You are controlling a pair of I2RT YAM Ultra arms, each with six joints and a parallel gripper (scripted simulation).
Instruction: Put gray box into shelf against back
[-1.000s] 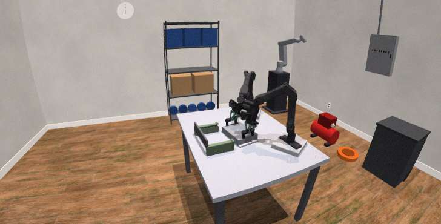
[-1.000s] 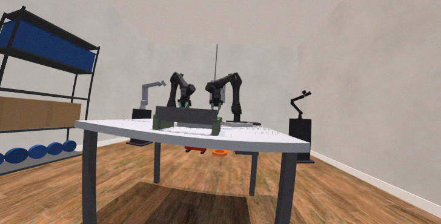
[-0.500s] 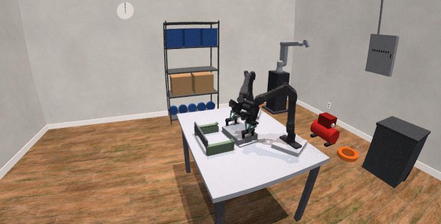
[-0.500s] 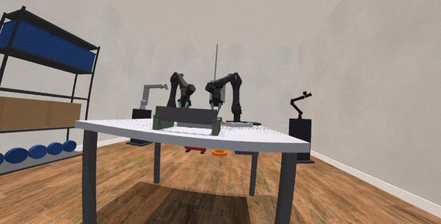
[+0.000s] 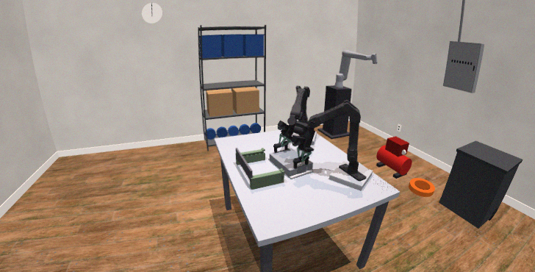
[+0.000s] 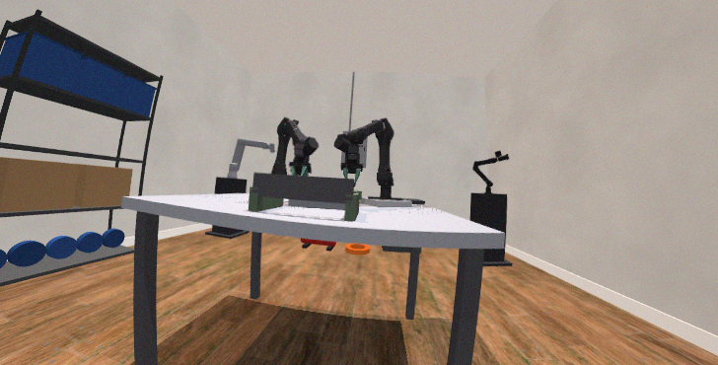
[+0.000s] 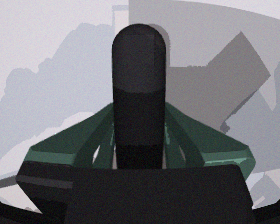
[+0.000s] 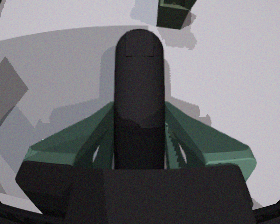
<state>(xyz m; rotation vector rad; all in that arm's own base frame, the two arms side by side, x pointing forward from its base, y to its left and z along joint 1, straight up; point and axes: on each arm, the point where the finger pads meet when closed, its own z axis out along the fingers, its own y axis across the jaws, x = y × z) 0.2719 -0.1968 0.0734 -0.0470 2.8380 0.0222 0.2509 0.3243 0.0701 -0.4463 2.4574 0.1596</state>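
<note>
Right now the gray box is 12 cm to the right of my left hand, 5 cm below it and 1 cm ahead of it. The rest, counted from my left hand: dark back plate 34 cm ahead, 11 cm to the right, 2 cm below.
My right hand is 120 mm to the right of the gray box, 50 mm above it and 20 mm past it. Round my right hand: dark back plate 310 mm ahead, 140 mm to the left, 20 mm below.
</note>
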